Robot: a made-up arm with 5 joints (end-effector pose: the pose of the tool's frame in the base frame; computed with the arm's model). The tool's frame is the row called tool.
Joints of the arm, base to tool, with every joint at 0 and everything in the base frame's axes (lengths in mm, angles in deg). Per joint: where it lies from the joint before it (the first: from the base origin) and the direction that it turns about. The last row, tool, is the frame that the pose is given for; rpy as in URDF.
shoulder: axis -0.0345 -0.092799 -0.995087 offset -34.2 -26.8 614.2
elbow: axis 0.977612 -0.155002 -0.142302 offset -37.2 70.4 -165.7
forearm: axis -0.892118 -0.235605 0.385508 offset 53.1 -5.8 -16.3
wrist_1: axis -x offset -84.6 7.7 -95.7
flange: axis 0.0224 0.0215 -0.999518 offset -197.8 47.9 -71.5
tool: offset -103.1 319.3 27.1 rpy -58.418 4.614 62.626
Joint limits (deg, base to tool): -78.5..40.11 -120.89..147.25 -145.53..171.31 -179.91..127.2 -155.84..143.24
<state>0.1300 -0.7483 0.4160 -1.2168 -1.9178</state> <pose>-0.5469 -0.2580 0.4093 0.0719 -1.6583 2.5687</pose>
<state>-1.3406 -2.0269 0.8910 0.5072 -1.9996</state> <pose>-0.3463 -0.2114 0.9119 0.6959 -1.8161 -0.2158</pose>
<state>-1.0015 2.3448 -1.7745 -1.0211 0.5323</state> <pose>-0.1458 -0.1111 0.1047 -2.0608 -1.3444 1.0571</pose>
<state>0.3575 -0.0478 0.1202 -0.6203 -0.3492</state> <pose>-0.3709 0.4496 0.4075 -0.6819 -0.8633 0.8474</pose>
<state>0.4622 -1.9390 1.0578 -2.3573 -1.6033</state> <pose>-0.3576 0.1815 0.9041 0.2278 -0.4391 2.0551</pose>
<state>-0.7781 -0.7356 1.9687 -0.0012 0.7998</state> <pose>0.1976 -0.2577 0.3958 1.8527 1.2364 -0.7876</pose>
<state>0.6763 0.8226 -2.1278 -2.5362 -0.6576</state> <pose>-0.4828 0.2644 0.5612 -0.8865 0.1383 2.0095</pose>
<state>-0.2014 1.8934 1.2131 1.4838 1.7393</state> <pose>0.1081 0.1278 0.3284 -1.4245 0.0967 -1.2662</pose>
